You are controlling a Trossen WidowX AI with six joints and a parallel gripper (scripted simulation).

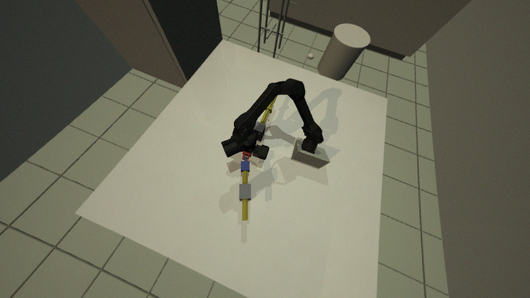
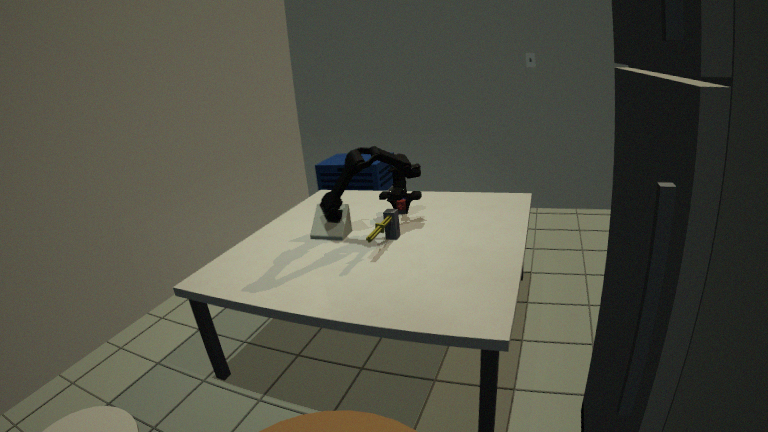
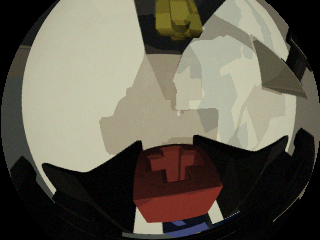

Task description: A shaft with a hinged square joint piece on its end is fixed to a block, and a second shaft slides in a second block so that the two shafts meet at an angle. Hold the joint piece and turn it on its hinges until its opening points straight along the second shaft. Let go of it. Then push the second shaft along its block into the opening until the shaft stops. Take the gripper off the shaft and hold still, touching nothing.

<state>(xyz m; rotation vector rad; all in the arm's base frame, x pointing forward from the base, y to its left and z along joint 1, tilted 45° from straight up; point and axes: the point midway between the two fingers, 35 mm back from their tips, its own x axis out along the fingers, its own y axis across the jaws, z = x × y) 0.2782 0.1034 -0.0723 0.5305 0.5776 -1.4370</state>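
The red square joint piece is 2 cm to the left of my gripper tip and 4 cm above it.
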